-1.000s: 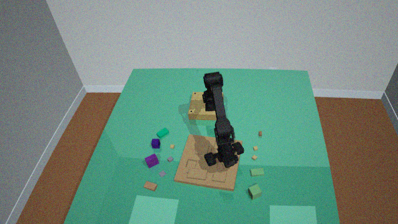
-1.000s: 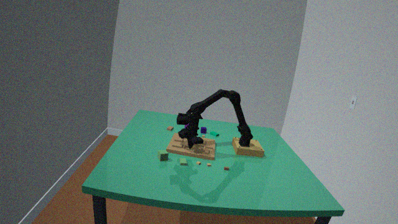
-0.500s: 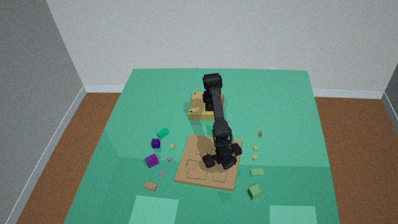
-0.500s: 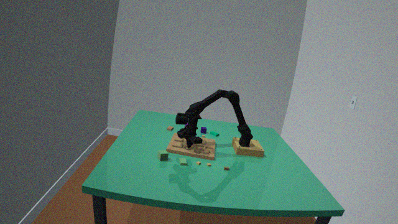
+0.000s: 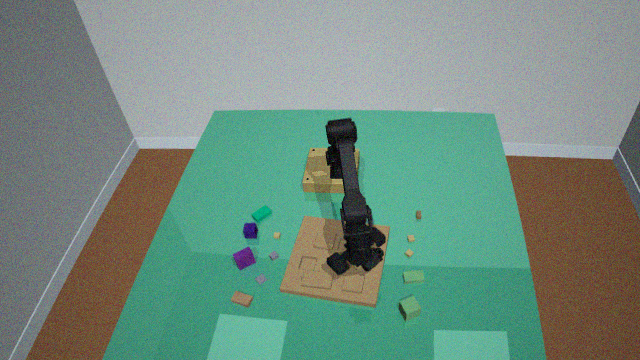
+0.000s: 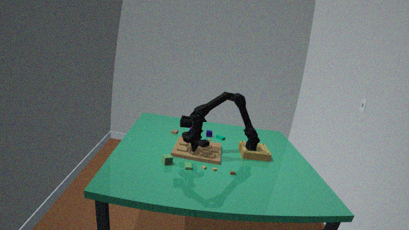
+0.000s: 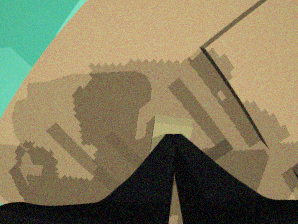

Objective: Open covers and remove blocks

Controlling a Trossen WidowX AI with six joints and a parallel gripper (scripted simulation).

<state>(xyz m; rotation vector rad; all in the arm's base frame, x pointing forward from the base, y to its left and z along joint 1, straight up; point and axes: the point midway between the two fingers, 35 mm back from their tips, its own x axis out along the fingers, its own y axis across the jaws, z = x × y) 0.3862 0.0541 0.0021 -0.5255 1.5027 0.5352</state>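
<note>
Right now my gripper tip is 20 mm past the tan puzzle board and 50 mm to the left of it. Also, from my gripper tip: teal block 240 mm behind, 330 mm to the right, 10 mm below; then orange block 110 mm ahead, 360 mm to the right, 10 mm below; then purple cube 150 mm behind, 360 mm to the right.
</note>
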